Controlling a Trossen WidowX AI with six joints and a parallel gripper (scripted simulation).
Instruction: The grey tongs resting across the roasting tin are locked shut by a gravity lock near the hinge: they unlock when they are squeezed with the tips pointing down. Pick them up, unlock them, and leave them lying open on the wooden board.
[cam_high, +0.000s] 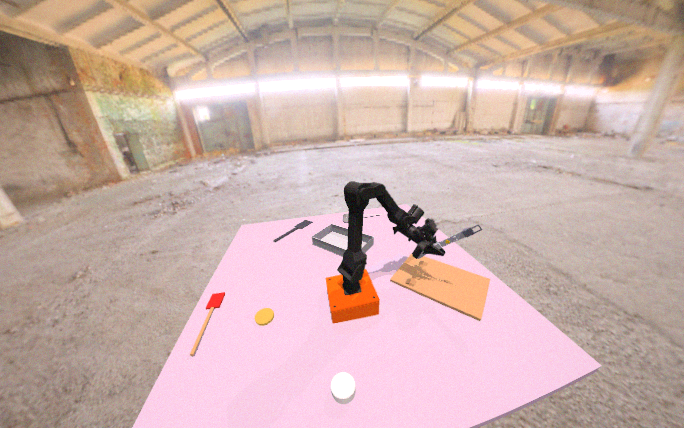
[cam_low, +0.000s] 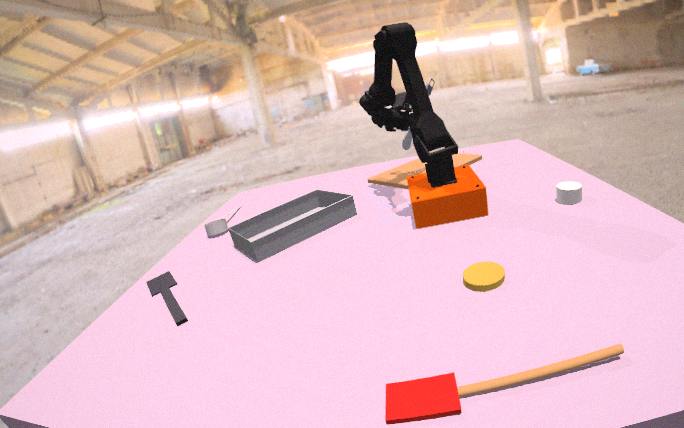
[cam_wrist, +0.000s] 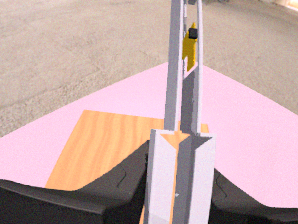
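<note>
The wooden board lies 2 cm ahead of my gripper tip, 2 cm to the right of it and 15 cm below it. From my gripper tip the other things lie so: grey roasting tin: 40 cm ahead, 35 cm to the left, 14 cm below; yellow disc: 3 cm behind, 71 cm to the left, 15 cm below; white cylinder: 31 cm behind, 45 cm to the left, 14 cm below.
</note>
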